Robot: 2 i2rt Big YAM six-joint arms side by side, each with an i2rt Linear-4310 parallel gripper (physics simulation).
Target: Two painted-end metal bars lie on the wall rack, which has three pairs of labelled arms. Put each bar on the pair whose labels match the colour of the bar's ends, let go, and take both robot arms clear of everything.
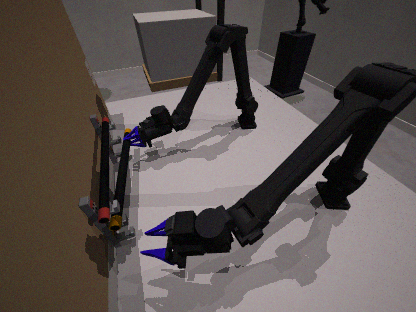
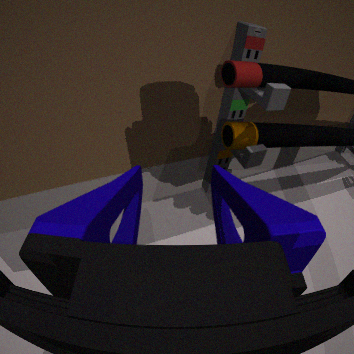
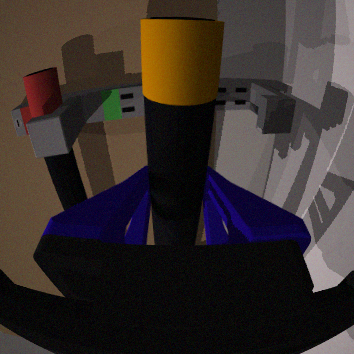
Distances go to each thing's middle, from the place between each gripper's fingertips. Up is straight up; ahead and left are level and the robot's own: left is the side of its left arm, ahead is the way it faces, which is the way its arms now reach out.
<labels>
My left hand is 50 mm short of the red-ended bar (image 1: 104, 209), 330 mm to the left of it and 30 mm below it. From my left hand the other things lie so: orange-ended bar (image 1: 116, 219) 10 mm ahead, 340 mm to the right, 50 mm below.
Right now my right hand is 3 cm short of the orange-ended bar, 16 cm to the right of it and 1 cm below it. The rest, counted from my right hand: red-ended bar (7 cm ahead, 17 cm to the left, 9 cm above).
</labels>
